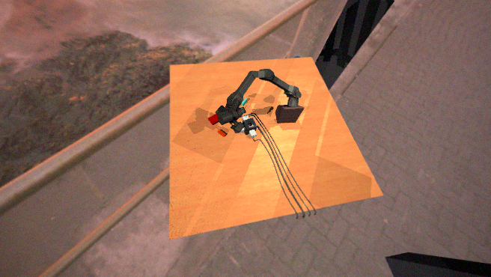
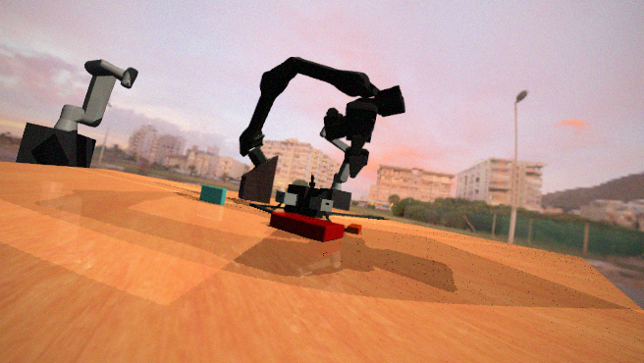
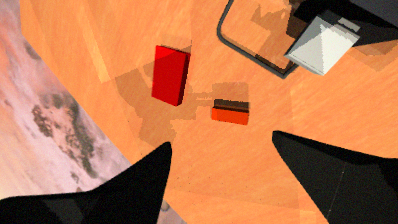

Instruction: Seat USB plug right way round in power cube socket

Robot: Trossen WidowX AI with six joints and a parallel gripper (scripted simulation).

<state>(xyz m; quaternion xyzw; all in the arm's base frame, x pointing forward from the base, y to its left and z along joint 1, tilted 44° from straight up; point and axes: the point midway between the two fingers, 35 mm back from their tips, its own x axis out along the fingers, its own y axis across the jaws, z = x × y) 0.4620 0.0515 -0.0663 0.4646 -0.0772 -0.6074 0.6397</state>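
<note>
My gripper tip is now 170 mm past the USB plug and 40 mm above it. From my gripper tip the other things lie so: teal block 170 mm behind, 240 mm to the right, 110 mm below; red flat block 60 mm ahead, 120 mm to the right, 120 mm below; small orange block 30 mm ahead, 120 mm below.
</note>
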